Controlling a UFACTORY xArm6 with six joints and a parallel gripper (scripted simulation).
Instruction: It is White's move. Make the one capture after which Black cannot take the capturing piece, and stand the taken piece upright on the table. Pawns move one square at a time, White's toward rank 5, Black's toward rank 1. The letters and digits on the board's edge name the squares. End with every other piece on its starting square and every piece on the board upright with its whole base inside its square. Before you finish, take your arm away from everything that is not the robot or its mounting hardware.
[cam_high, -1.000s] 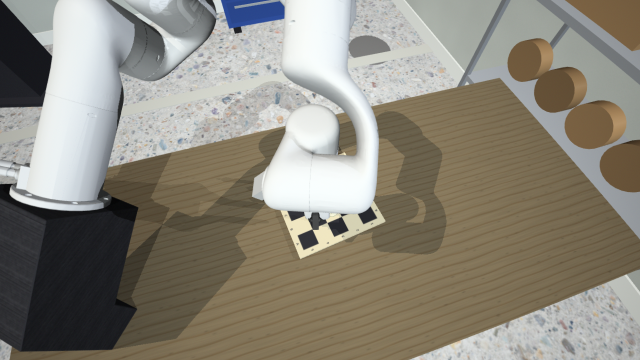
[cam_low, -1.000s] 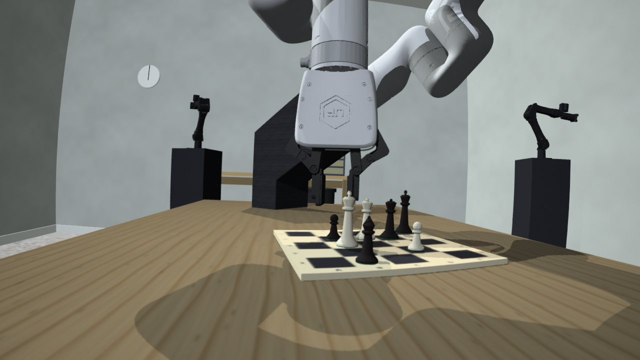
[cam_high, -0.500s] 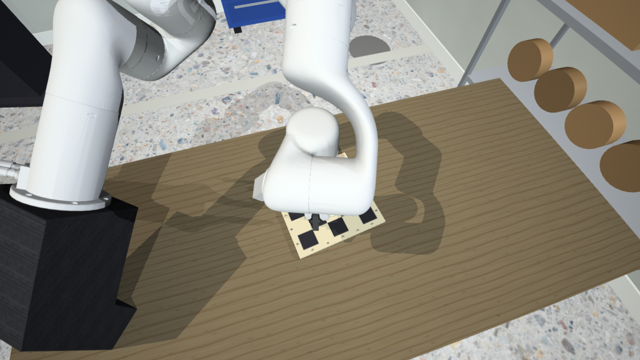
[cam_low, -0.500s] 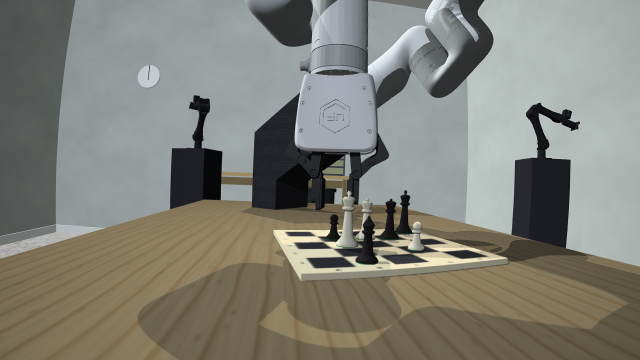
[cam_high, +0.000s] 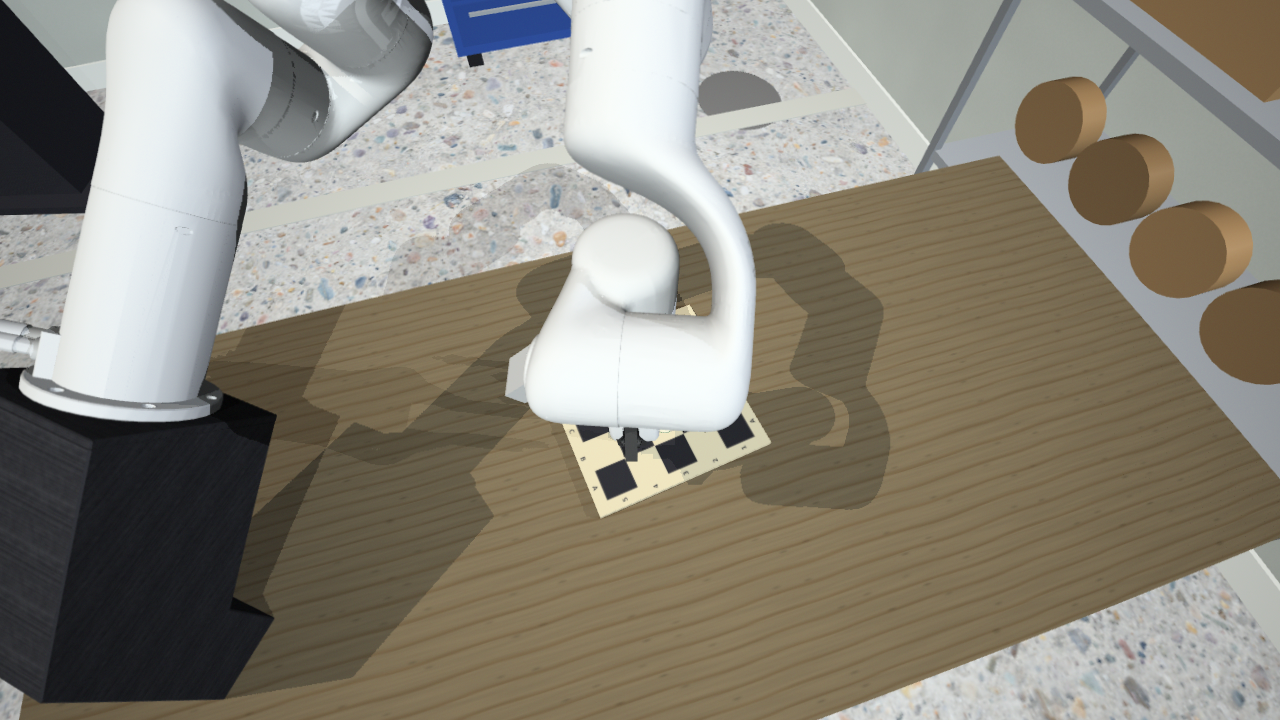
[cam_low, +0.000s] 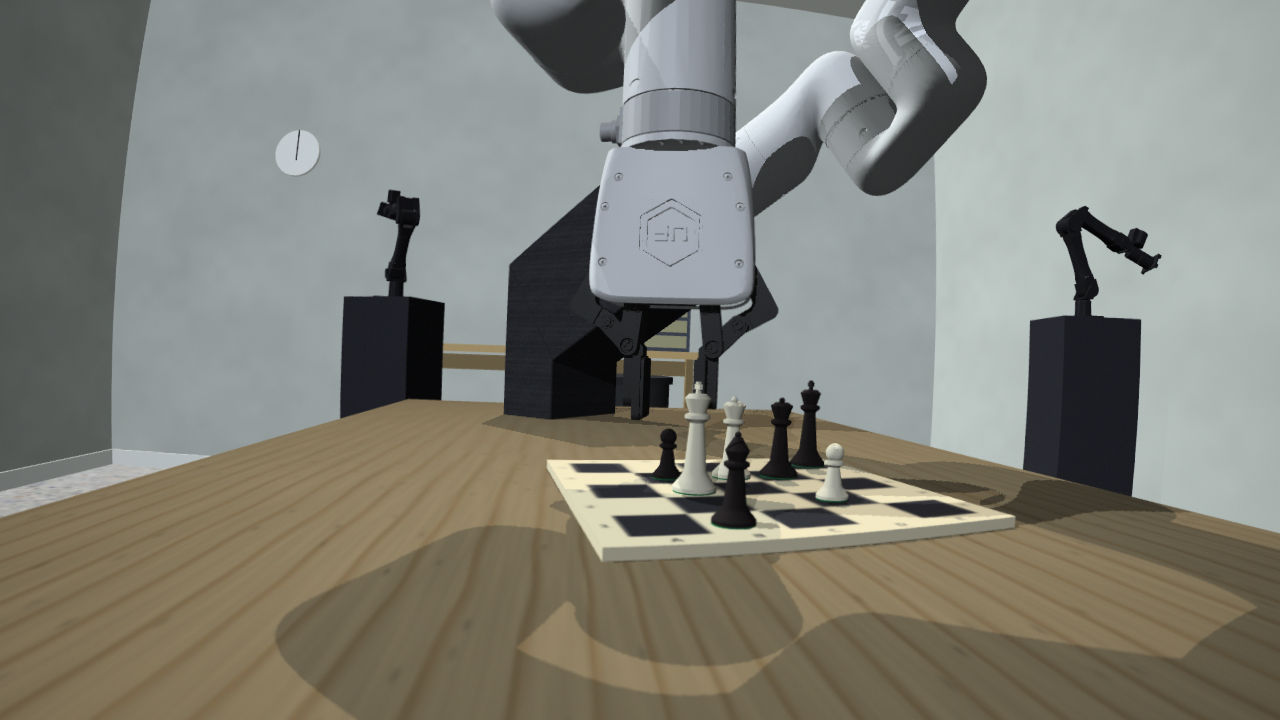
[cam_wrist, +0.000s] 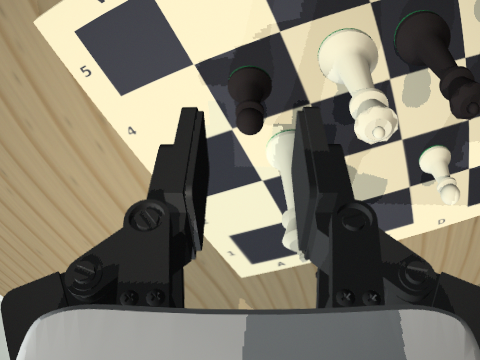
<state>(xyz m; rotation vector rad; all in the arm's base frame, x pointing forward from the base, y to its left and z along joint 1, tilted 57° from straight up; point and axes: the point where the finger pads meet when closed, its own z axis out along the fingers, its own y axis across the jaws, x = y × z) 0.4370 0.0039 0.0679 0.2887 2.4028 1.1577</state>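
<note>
Now: hand 40 mm above the black pawn. From my hand the other things lie so: white king (40 mm ahead, 30 mm below, 20 mm to the left); then white queen (40 mm to the left, 30 mm below, 20 mm behind); then chessboard (60 mm below, 50 mm to the left, 20 mm ahead).
</note>
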